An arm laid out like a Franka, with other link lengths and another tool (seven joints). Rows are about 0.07 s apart.
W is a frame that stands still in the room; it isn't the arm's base.
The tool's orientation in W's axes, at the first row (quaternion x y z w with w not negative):
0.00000, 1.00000, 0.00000, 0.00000
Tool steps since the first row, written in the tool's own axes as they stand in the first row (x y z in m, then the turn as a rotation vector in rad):
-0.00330, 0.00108, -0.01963, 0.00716, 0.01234, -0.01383
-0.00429, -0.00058, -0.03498, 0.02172, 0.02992, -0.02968
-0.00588, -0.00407, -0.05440, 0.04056, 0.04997, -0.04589
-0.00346, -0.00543, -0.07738, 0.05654, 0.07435, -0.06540
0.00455, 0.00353, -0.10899, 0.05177, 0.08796, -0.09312
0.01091, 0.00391, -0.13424, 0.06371, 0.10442, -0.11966
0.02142, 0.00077, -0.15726, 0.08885, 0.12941, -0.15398
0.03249, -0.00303, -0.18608, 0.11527, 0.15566, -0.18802
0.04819, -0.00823, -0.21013, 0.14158, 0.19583, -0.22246
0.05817, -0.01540, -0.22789, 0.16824, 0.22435, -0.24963
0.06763, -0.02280, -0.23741, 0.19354, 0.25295, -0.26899
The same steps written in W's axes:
0.00330, 0.00108, 0.01963, -0.00716, 0.01234, 0.01383
0.00429, -0.00058, 0.03498, -0.02172, 0.02992, 0.02968
0.00588, -0.00407, 0.05440, -0.04056, 0.04997, 0.04589
0.00346, -0.00543, 0.07738, -0.05654, 0.07435, 0.06540
-0.00455, 0.00353, 0.10899, -0.05177, 0.08796, 0.09312
-0.01091, 0.00391, 0.13424, -0.06371, 0.10442, 0.11966
-0.02142, 0.00077, 0.15726, -0.08885, 0.12941, 0.15398
-0.03249, -0.00303, 0.18608, -0.11527, 0.15566, 0.18802
-0.04819, -0.00823, 0.21013, -0.14158, 0.19583, 0.22246
-0.05817, -0.01540, 0.22789, -0.16824, 0.22435, 0.24963
-0.06763, -0.02280, 0.23741, -0.19354, 0.25295, 0.26899

